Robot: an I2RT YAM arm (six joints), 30 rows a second.
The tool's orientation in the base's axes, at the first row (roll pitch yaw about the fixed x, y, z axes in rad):
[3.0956, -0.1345, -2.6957]
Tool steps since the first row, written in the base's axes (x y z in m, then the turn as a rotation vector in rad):
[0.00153, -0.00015, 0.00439, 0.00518, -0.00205, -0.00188]
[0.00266, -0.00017, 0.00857, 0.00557, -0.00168, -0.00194]
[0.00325, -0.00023, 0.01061, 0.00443, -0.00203, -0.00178]
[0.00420, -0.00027, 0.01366, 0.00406, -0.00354, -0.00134]
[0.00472, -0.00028, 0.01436, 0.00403, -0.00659, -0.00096]
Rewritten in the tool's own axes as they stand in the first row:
[-0.00072, -0.00059, -0.00456, -0.00401, -0.00414, 0.00117]
[-0.00116, -0.00089, -0.00886, -0.00452, -0.00398, 0.00116]
[-0.00138, -0.00111, -0.01096, -0.00333, -0.00380, 0.00117]
[-0.00181, -0.00141, -0.01411, -0.00230, -0.00499, 0.00081]
[-0.00217, -0.00161, -0.01487, -0.00092, -0.00771, 0.00049]

